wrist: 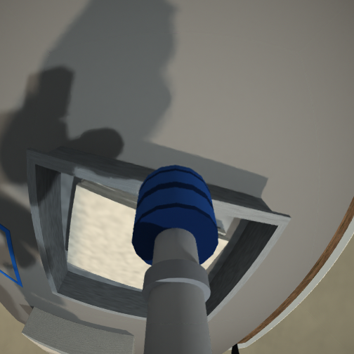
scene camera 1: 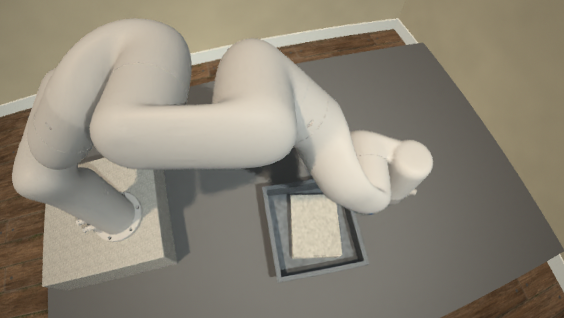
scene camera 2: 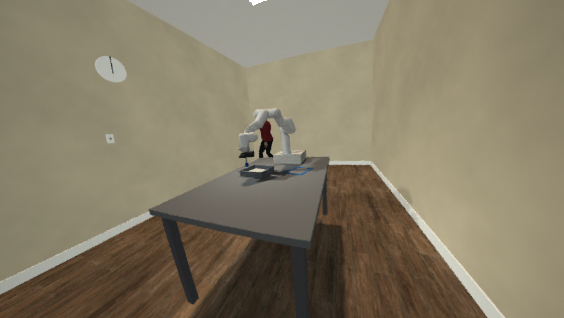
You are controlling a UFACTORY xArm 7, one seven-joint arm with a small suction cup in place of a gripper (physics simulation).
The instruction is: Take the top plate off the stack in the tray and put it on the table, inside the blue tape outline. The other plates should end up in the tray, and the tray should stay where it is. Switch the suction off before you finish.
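Places are measured from the arm's base along level axes (x ahead, y left, z up), in centimetres.
Pixels of known places: end effector, tool point: [scene camera 2: 246, 166]; arm's base, origin of the base link: [scene camera 1: 118, 216] [scene camera 2: 286, 153].
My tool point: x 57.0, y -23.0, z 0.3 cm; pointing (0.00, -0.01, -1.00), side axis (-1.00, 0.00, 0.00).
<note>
For each thing: its top centre in the pictures, then the offset to it from my tool point. "*": a spot on its surface instead. Level surfaces: height alone.
- grey tray, surface spot: [scene camera 1: 324, 270] * dz -5.4, dx -15.8, dy -7.8 cm
- blue tape outline, surface spot: [scene camera 2: 302, 174] * dz -10.7, dx -9.4, dy +44.1 cm
- grey table, its level: dz -10.5 cm
A stack of cream plates [scene camera 1: 316, 226] [scene camera 2: 257, 170] [wrist: 102, 235] lies inside the grey tray [scene camera 1: 324, 270] [wrist: 95, 296]; how many plates it holds cannot be told. My gripper, a blue suction cup [scene camera 2: 246, 164] [wrist: 175, 215], is open with no plate on it. In the second scene view it hangs above table height near the tray's far left side. In the first scene view the wrist hides it beside the tray's upper right corner. The blue tape outline [scene camera 2: 302, 174] [wrist: 15, 258] lies on the table; the arm hides it in the first scene view.
The pale base block [scene camera 1: 60, 250] [scene camera 2: 290, 158] [wrist: 75, 325] stands on the grey table [scene camera 1: 450, 200] [scene camera 2: 240, 200]. The tray's walls rise around the stack. The arm [scene camera 1: 200, 135] reaches over the table. A person in red [scene camera 2: 266, 131] stands behind the arm in the second scene view.
</note>
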